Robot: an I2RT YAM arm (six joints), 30 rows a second.
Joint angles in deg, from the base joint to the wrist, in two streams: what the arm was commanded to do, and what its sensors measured. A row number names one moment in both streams.
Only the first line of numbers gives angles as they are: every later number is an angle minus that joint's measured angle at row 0.
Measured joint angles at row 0:
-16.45 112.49 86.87 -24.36 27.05 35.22
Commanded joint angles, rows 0 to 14:
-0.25 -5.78 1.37 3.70 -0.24 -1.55
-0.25 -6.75 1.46 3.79 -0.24 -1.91
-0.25 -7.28 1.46 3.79 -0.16 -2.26
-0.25 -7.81 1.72 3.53 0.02 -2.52
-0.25 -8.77 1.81 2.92 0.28 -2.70
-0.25 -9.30 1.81 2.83 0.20 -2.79
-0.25 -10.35 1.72 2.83 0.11 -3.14
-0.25 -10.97 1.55 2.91 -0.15 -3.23
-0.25 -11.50 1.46 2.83 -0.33 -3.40
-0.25 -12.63 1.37 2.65 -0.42 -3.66
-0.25 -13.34 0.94 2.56 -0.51 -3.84
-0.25 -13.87 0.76 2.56 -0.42 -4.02
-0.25 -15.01 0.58 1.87 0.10 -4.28
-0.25 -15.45 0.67 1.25 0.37 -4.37
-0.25 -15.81 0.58 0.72 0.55 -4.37
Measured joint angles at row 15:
0.00 -11.35 -0.17 0.44 -0.48 -3.17
